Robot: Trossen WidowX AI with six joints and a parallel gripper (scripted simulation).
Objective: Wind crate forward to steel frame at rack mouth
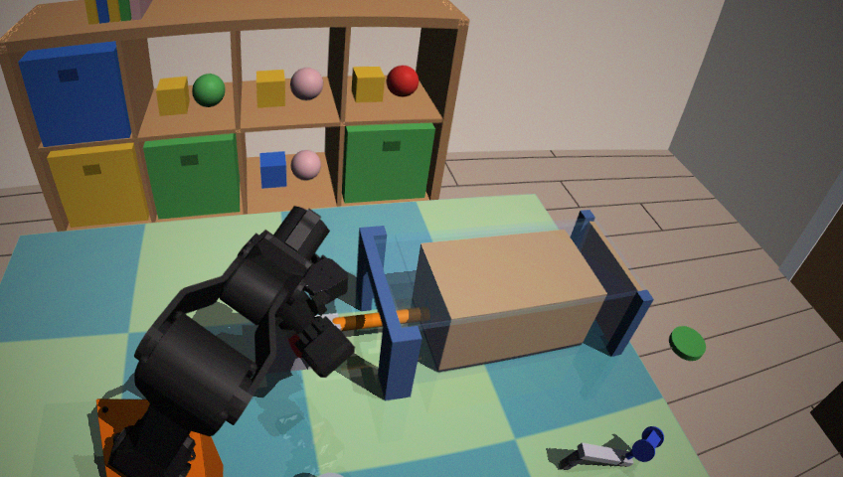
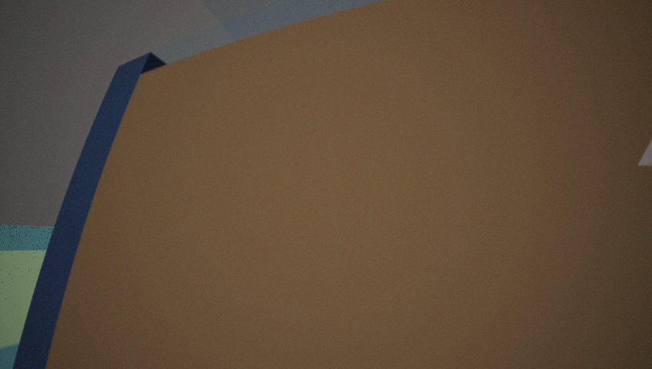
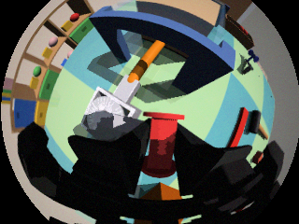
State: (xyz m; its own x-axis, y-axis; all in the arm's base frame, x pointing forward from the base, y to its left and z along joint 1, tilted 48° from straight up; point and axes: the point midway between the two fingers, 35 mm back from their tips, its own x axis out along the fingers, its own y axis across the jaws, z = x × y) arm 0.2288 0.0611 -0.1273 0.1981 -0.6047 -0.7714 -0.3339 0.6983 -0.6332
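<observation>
My gripper tip is now 3 cm to the right of the crank handle, 3 cm past it and 3 cm above it. From my gripper tip the other things lie so: blue frame: 12 cm ahead, 7 cm to the left, 3 cm below; then red knob: 2 cm behind, 1 cm to the right; then grey winch: 10 cm below, 8 cm to the left, 6 cm behind.
</observation>
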